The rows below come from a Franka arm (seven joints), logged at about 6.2 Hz.
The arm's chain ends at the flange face. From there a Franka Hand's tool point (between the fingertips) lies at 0.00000 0.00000 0.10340 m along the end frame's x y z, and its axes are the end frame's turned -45 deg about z.
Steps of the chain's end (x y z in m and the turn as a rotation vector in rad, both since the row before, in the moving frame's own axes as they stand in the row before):
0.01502, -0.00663, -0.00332, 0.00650, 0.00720, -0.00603
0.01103, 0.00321, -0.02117, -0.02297, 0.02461, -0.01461
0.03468, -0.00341, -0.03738, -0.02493, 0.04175, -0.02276
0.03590, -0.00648, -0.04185, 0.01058, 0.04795, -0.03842
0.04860, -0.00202, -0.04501, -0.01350, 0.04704, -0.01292
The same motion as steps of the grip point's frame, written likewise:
0.01631, 0.00598, -0.00332, -0.00049, 0.00969, -0.00603
0.00567, 0.01355, -0.02123, -0.03364, 0.00116, -0.01461
0.02822, 0.02697, -0.03750, -0.04715, 0.01189, -0.02276
0.03430, 0.02345, -0.04197, -0.02642, 0.04139, -0.03842
0.03827, 0.03735, -0.04513, -0.04281, 0.02372, -0.01292

